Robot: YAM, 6 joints.
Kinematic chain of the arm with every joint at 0, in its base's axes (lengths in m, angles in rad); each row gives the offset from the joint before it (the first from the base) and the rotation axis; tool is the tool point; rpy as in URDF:
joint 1: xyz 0 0 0.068 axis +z
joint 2: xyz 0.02 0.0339 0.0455 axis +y
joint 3: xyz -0.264 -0.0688 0 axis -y
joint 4: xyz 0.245 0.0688 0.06 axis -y
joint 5: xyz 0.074 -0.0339 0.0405 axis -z
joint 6: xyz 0.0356 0 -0.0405 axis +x
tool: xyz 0 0 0 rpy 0 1.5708 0
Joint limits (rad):
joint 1: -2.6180..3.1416
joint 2: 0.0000..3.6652
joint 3: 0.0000..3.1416
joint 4: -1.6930..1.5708
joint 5: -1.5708..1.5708
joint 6: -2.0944..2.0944
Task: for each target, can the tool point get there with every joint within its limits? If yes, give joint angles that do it. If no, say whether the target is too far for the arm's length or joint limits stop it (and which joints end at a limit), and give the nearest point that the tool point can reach.
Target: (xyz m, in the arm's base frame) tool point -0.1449 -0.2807 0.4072
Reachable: yes | joints -1.9378 1.4383 1.2020 0.6207 1.3258 1.3029
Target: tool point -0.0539 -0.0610 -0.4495
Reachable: no: joint limits stop it (at a limit: joint 2) | nearest point -0.0780 -0.0882 -0.3558 | short by 0.100 m
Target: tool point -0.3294 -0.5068 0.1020
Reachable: yes | joints -2.1860 2.8504 2.1991 0.7862 -0.7201 -1.6639
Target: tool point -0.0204 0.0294 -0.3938
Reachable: no: joint limits stop it (at a limit: joint 2) | nearest point -0.0400 0.0576 -0.3332 | short by 0.070 m
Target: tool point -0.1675 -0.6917 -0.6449
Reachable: no: too far | nearest point -0.1091 -0.4507 -0.3095 | short by 0.417 m
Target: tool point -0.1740 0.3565 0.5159
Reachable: yes | joints -1.1618 0.5963 2.3135 1.2277 0.5253 -1.3616
